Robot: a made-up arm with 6 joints. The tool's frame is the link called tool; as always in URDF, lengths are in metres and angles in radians. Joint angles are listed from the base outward.
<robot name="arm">
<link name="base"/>
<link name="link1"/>
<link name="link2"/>
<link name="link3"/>
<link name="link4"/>
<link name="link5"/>
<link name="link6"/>
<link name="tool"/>
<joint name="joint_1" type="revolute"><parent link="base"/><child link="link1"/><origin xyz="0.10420 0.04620 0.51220" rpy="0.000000 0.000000 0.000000"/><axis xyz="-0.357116 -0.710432 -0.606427"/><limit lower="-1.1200" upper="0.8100"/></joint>
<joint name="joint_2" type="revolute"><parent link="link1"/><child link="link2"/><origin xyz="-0.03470 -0.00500 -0.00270" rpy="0.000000 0.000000 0.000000"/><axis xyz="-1 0 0"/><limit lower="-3.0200" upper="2.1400"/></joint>
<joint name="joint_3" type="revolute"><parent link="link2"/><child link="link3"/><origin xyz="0.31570 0.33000 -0.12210" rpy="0.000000 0.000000 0.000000"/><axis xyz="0 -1 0"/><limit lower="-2.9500" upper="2.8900"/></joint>
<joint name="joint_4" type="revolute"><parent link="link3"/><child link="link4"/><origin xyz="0.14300 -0.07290 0.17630" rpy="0.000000 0.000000 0.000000"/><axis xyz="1 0 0"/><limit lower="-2.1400" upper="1.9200"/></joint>
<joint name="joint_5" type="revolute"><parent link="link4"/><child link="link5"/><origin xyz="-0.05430 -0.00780 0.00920" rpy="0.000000 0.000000 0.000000"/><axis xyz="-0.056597 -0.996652 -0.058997"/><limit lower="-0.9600" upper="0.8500"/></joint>
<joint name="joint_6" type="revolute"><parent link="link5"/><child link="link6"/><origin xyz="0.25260 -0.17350 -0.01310" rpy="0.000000 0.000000 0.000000"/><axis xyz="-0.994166 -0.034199 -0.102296"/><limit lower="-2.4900" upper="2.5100"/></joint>
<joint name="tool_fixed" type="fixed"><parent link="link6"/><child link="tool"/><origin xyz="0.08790 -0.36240 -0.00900" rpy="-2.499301 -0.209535 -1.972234"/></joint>
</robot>
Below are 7 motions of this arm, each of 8 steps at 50 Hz.
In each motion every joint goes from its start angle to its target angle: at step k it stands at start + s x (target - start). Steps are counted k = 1, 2, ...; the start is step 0. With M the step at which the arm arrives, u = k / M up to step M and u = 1 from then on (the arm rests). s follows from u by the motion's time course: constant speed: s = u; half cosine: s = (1 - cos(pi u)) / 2; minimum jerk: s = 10 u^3 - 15 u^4 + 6 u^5.
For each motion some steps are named. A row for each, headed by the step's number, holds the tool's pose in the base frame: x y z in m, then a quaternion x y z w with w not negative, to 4 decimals.
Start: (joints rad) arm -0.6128 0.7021 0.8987 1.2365 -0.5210 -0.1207
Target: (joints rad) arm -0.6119 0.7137 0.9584 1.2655 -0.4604 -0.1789
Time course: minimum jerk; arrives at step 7
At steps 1, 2, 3, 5, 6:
1: 0.6211 0.5668 0.0256 -0.8375 0.4114 0.2082 0.2932
2: 0.6205 0.5703 0.0286 -0.8358 0.4099 0.2111 0.2982
3: 0.6191 0.5766 0.0342 -0.8326 0.4068 0.2164 0.3074
5: 0.6157 0.5906 0.0467 -0.8254 0.3994 0.2285 0.3272
6: 0.6147 0.5940 0.0499 -0.8235 0.3974 0.2315 0.3320

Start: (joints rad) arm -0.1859 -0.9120 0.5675 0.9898 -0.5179 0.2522
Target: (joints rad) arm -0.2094 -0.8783 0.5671 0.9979 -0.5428 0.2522
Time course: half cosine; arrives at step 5
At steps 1, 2, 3, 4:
1: 0.8772 0.3121 0.3641 -0.4145 0.6326 0.3150 0.5734
2: 0.8756 0.3178 0.3615 -0.4195 0.6314 0.3162 0.5704
3: 0.8735 0.3249 0.3582 -0.4257 0.6298 0.3177 0.5667
4: 0.8718 0.3307 0.3556 -0.4308 0.6284 0.3189 0.5638

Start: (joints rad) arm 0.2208 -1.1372 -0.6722 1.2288 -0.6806 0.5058
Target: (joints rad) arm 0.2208 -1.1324 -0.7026 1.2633 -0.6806 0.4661
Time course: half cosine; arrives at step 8
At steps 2, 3, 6, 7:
2: 0.6324 0.6398 0.4275 -0.5815 0.4356 0.5921 0.3485
3: 0.6278 0.6436 0.4292 -0.5784 0.4335 0.5975 0.3473
6: 0.6125 0.6562 0.4352 -0.5675 0.4263 0.6153 0.3430
7: 0.6095 0.6587 0.4365 -0.5652 0.4249 0.6188 0.3421

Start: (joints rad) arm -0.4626 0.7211 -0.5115 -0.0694 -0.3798 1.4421
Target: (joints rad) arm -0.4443 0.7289 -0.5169 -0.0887 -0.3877 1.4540
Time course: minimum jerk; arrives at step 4
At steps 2, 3, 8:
2: 0.9259 0.3354 0.2240 0.6260 0.1178 0.5582 0.5317
3: 0.9282 0.3334 0.2244 0.6213 0.1227 0.5583 0.5359
8: 0.9288 0.3329 0.2245 0.6201 0.1240 0.5583 0.5370

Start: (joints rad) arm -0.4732 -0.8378 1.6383 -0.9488 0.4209 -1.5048
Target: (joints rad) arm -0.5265 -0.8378 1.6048 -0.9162 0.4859 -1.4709
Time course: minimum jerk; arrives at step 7
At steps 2, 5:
2: 0.2904 -0.2922 0.7040 -0.1269 0.5802 -0.2530 0.7637
5: 0.3070 -0.2957 0.7100 -0.1386 0.5812 -0.2496 0.7621

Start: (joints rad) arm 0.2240 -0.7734 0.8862 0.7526 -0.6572 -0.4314
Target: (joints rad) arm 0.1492 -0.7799 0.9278 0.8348 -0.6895 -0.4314
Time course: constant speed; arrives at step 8
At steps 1, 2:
1: 0.9036 0.1785 0.6068 -0.4360 0.5053 0.2143 0.7132
2: 0.9038 0.1875 0.6071 -0.4371 0.5011 0.2198 0.7138

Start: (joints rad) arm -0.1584 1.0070 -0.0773 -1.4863 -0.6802 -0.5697
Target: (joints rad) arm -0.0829 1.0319 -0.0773 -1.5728 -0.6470 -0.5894
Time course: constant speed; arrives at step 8
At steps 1, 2, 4, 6, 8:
1: 0.6874 0.3632 0.8591 0.2129 -0.3501 0.7432 0.5290
2: 0.6875 0.3686 0.8595 0.2070 -0.3460 0.7462 0.5298
4: 0.6879 0.3792 0.8598 0.1952 -0.3376 0.7519 0.5316
6: 0.6887 0.3897 0.8595 0.1834 -0.3289 0.7573 0.5336
8: 0.6898 0.3999 0.8587 0.1717 -0.3201 0.7623 0.5357

